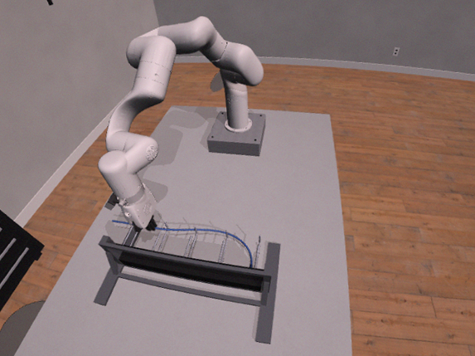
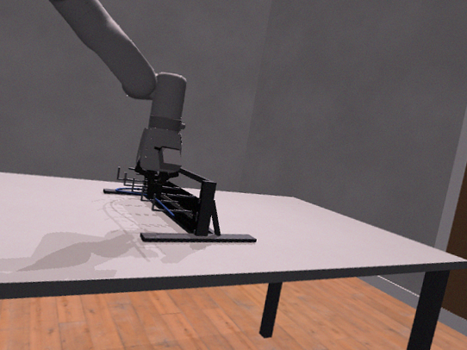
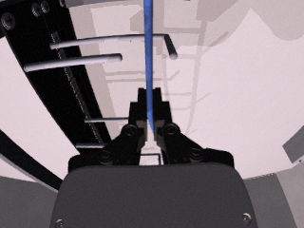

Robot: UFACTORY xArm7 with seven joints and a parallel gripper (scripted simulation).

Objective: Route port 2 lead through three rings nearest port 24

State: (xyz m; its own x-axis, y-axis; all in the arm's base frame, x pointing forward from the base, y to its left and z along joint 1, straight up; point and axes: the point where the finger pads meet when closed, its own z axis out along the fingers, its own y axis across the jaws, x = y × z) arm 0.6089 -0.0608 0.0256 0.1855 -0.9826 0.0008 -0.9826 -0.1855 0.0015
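Now: the rack 16 cm to the left of my hand, 7 cm ahead of it and 3 cm below it.
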